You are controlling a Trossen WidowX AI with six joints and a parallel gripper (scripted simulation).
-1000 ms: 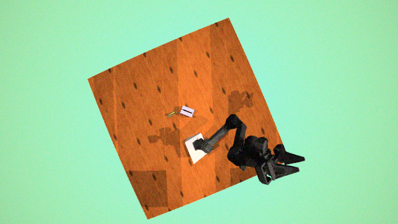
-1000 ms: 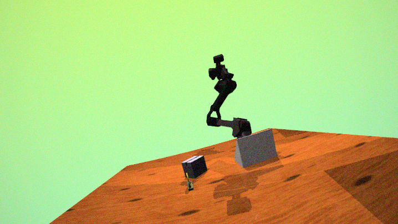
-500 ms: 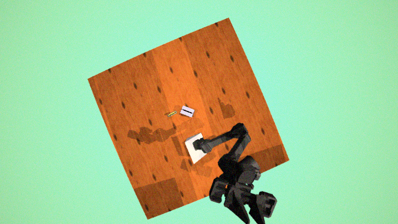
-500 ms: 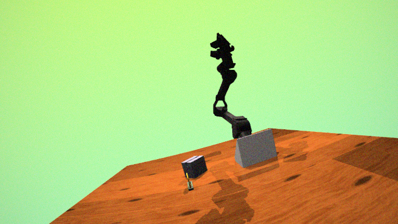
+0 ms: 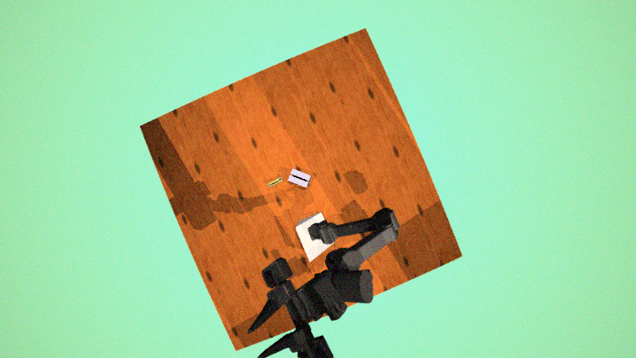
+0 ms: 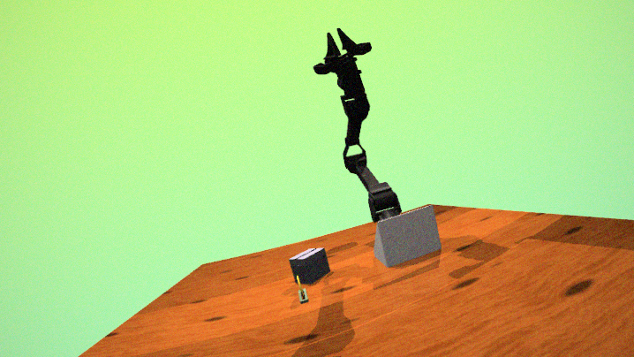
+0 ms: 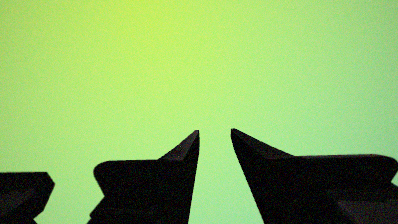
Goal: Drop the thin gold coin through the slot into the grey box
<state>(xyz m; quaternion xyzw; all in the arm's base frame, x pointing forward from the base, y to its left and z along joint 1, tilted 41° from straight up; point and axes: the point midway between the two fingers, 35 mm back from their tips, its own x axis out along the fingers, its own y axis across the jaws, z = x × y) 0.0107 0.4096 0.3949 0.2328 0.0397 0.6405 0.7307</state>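
The gold coin is 250 mm ahead of my gripper tip, 40 mm to the left of it and 640 mm below it.
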